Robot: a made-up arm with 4 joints.
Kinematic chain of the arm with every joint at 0, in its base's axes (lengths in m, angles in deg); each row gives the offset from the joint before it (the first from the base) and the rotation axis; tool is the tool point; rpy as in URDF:
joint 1: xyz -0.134 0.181 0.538 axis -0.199 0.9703 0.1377
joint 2: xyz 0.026 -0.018 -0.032 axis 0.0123 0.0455 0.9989
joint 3: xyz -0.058 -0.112 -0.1 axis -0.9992 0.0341 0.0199
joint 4: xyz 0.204 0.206 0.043 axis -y
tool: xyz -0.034 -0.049 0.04 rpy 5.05 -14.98 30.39
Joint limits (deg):
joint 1: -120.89..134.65
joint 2: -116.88..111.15
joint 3: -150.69..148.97
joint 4: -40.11..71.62
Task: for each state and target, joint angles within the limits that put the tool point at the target. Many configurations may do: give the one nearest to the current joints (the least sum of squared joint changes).
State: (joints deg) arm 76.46 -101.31 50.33 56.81
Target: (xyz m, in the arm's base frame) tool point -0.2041 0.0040 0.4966
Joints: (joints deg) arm 87.27 -113.95 24.57 18.49
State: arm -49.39 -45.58 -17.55 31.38
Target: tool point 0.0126 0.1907 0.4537
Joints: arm -9.68 -13.93 9.97 39.19
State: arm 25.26 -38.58 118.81 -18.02
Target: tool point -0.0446 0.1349 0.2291
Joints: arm 11.98 -6.84 83.59 -21.93
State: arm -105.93 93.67 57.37 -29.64
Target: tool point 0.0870 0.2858 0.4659
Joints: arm -83.54 111.15 62.48 -15.60
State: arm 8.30 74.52 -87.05 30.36
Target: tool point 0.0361 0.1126 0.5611
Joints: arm 3.56 32.13 -71.95 40.21
